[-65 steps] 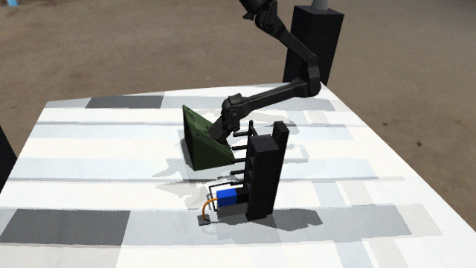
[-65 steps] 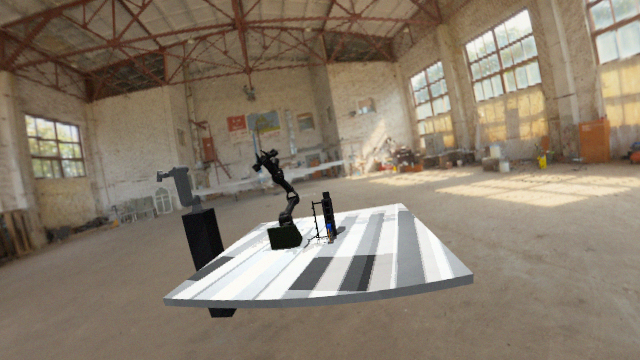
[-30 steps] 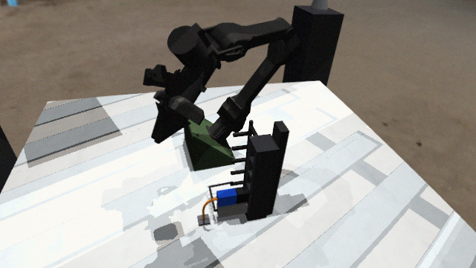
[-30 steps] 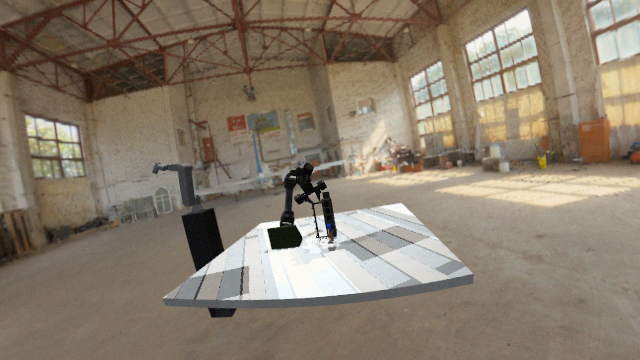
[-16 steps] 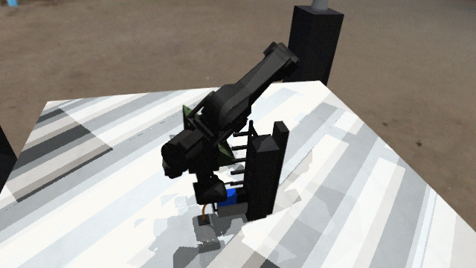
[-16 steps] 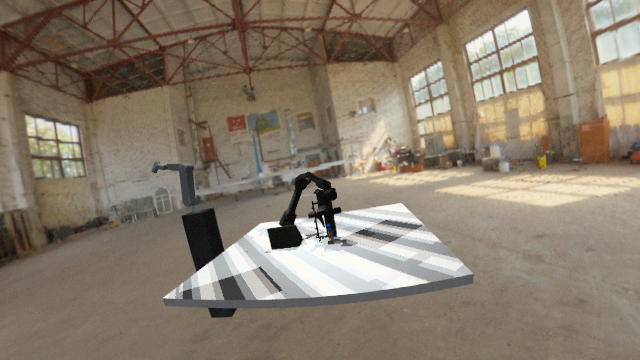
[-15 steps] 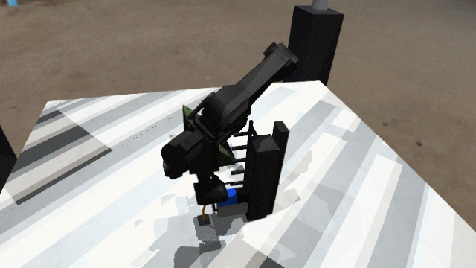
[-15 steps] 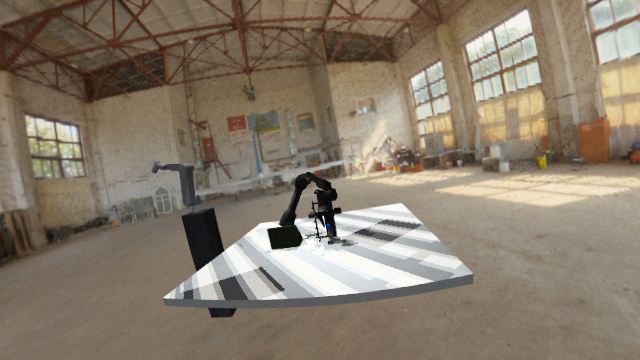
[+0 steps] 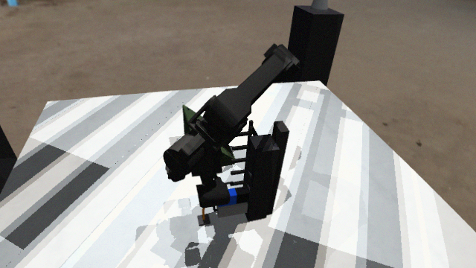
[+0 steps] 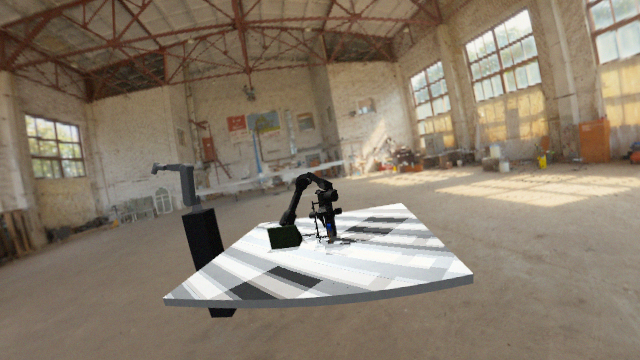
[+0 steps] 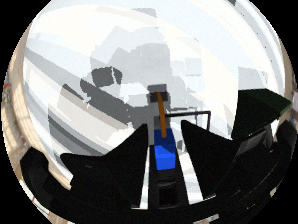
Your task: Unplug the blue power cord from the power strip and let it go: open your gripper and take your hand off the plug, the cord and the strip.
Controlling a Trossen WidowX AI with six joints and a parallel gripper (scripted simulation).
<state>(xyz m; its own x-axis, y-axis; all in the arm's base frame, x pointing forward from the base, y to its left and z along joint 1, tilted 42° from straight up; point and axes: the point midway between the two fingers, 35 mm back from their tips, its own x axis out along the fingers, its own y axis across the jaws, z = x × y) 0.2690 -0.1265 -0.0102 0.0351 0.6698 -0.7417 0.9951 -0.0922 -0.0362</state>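
The blue plug lies 70 mm to the left of my gripper tip and 10 mm below it. From my gripper tip the other things lie so: black power strip: 10 mm ahead, 140 mm to the left, 30 mm above.
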